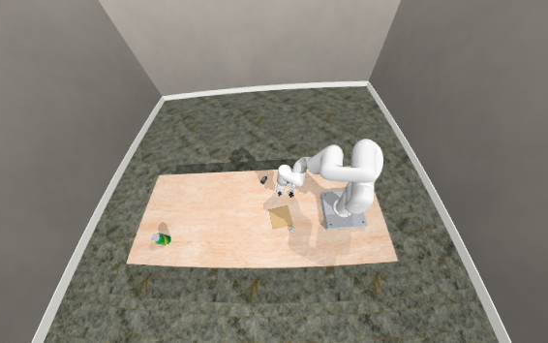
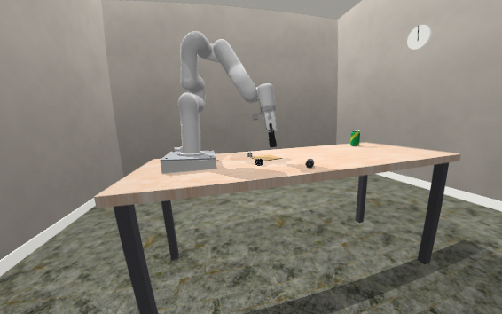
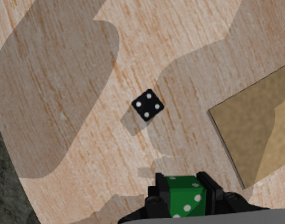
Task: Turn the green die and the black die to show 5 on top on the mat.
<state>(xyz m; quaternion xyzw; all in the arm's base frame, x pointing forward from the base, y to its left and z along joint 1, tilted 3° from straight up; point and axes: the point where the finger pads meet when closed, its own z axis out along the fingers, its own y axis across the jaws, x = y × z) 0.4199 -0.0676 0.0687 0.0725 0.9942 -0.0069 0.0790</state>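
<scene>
The black die lies 90 mm below my hand, 70 mm behind it and 20 mm to the right of it. The rest, counted from my hand: green die: 10 mm below; dark tool: 150 mm ahead, 130 mm to the right, 90 mm below; tan mat: 150 mm to the left, 110 mm below, 10 mm behind.
</scene>
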